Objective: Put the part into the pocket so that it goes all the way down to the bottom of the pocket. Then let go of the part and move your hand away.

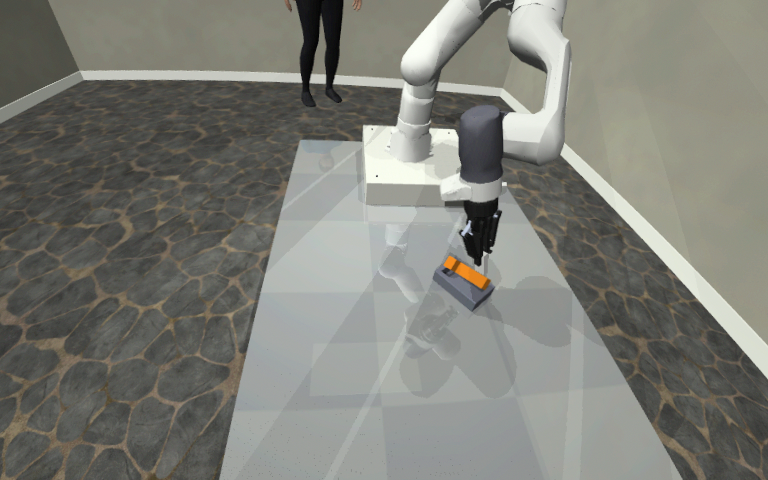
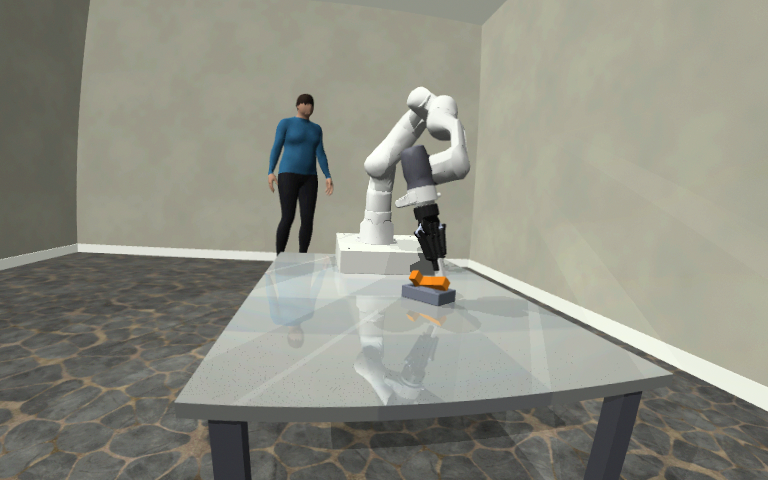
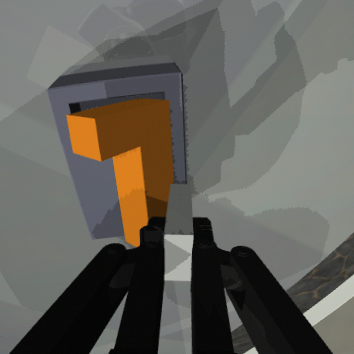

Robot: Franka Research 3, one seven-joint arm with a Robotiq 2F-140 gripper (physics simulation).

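Observation:
The orange L-shaped part point(image 1: 467, 273) point(image 2: 433, 282) point(image 3: 158, 130) rests tilted on top of the blue-grey block point(image 1: 461, 292) point(image 2: 427, 294) point(image 3: 97, 200), standing proud of its rim. Its short arm lies across the end of the block that is far from the fingers, and its long arm runs towards the fingers. A strip of the dark pocket point(image 3: 75, 107) shows beside the short arm; the part covers most of the rest. My gripper point(image 1: 481, 263) point(image 2: 438, 270) point(image 3: 179, 201) is shut and empty. Its tips are at the block's side by the long arm's end; whether they touch the part is unclear.
The block stands on the glossy grey table point(image 1: 317, 316) point(image 2: 317, 362). The white robot base point(image 1: 396, 192) point(image 2: 368, 263) is behind it. A person point(image 1: 321, 45) point(image 2: 300, 147) stands beyond the table's far end.

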